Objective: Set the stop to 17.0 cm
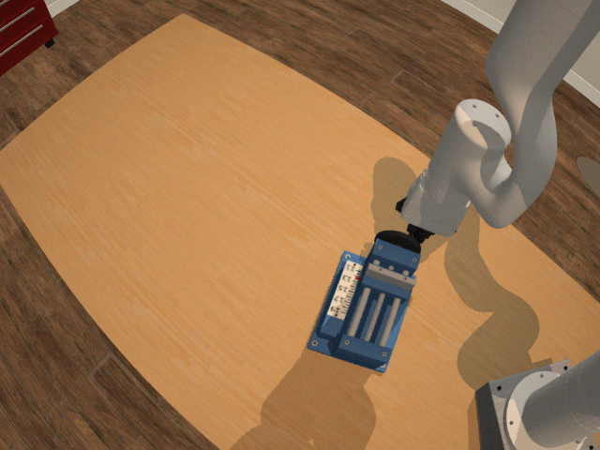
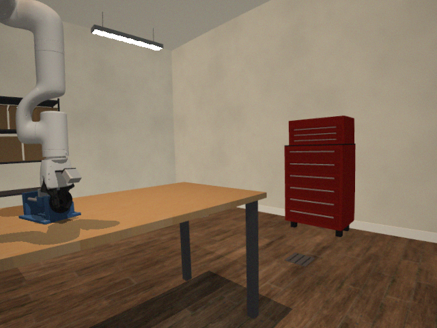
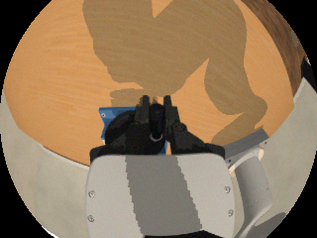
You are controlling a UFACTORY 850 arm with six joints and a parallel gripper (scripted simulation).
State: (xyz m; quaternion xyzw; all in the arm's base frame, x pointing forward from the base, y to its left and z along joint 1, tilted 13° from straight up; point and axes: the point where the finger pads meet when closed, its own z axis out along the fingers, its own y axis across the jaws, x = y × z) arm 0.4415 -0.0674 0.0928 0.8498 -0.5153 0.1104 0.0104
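Right now my hand is 20 mm to the right of the black handwheel. The rest, counted from my hand: grey stop bar 120 mm to the left, 20 mm behind, 10 mm above.
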